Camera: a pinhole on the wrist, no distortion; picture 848 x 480 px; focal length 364.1 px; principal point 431.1 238.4 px. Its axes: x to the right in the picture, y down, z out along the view. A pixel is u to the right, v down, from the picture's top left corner.
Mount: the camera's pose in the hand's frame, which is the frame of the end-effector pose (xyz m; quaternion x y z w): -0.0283 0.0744 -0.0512 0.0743 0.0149 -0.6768 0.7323
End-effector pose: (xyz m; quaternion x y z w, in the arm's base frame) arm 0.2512 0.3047 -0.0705 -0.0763 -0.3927 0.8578 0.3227
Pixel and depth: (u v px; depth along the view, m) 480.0 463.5 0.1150
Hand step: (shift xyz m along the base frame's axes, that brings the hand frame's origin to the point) -0.0771 -0.0445 0.0139
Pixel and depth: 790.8 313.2 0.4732
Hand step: 0.0221 0.0267 0.5782
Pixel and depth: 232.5 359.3 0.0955
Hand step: -0.0706 -0.0941 -0.0492
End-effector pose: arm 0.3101 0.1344 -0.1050 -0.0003 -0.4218 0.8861 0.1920
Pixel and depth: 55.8 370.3 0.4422
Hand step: -0.2909 -0.5947 -0.0557
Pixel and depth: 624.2 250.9 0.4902
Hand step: 0.0441 -0.1714 0.4380
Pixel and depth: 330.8 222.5 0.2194
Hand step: -0.0080 -0.2092 0.0226
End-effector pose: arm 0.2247 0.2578 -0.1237 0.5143 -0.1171 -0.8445 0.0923
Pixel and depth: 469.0 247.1 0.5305
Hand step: -0.3940 0.1083 0.2382
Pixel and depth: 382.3 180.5 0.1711
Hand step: -0.0707 -0.0381 0.1338
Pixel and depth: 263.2 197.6 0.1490
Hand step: -0.0591 -0.0887 0.1342
